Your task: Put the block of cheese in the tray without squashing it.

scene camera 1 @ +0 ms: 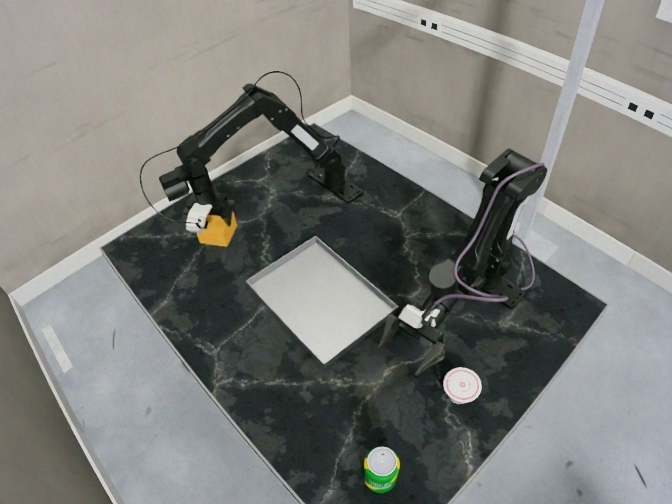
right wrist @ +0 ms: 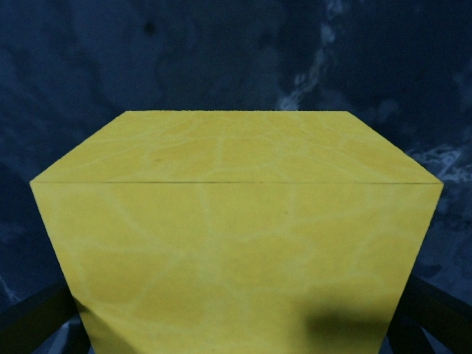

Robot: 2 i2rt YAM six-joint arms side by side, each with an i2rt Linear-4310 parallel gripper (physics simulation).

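Observation:
The orange-yellow block of cheese (scene camera 1: pixel 217 233) (right wrist: pixel 240 240) sits on the dark marbled table at the upper left of scene camera 1. It fills much of the right wrist view. My right gripper (scene camera 1: pixel 213 218) (right wrist: pixel 239 278) is open, down over the block, with a finger at each side; the block hides the fingertips in the wrist view. The grey shallow tray (scene camera 1: pixel 321 303) lies empty at mid-table, to the right of and below the block in scene camera 1. My left gripper (scene camera 1: pixel 399 360) is open and empty near the tray's right corner.
A white round-topped container with pink rings (scene camera 1: pixel 462 385) stands just below and right of the left gripper. A green and yellow can (scene camera 1: pixel 381 470) stands at the bottom of scene camera 1. A pale upright post (scene camera 1: pixel 564 113) rises behind the left arm.

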